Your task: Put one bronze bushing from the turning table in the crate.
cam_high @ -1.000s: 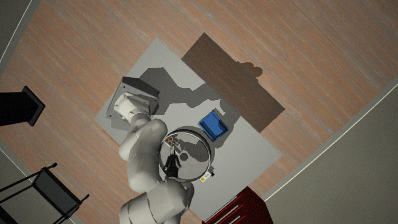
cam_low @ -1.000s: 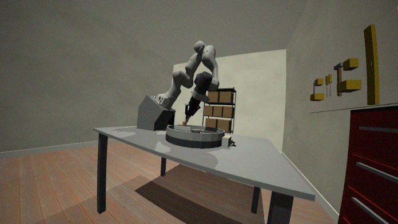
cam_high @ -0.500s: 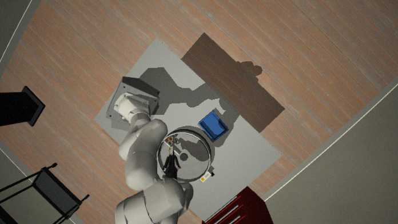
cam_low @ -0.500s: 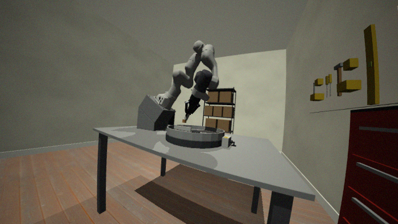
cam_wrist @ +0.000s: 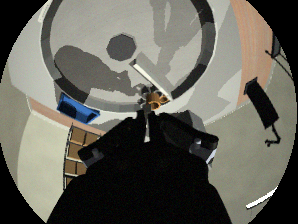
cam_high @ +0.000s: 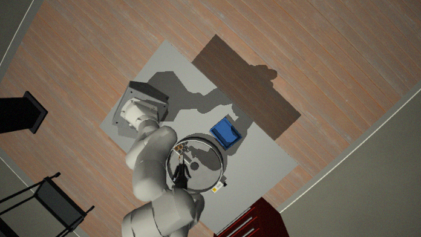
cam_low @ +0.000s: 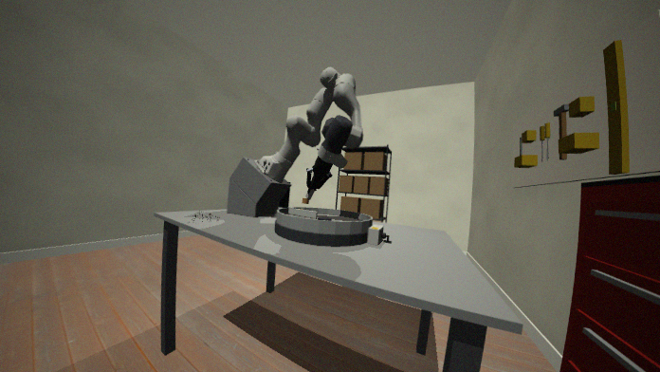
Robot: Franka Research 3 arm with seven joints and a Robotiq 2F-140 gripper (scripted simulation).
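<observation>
Right now my hand is 100 mm short of the blue crate, 320 mm to the right of it and 140 mm above it. From my hand the other things lie so: round grey turning table (100 mm ahead, 30 mm to the right, 110 mm below).
</observation>
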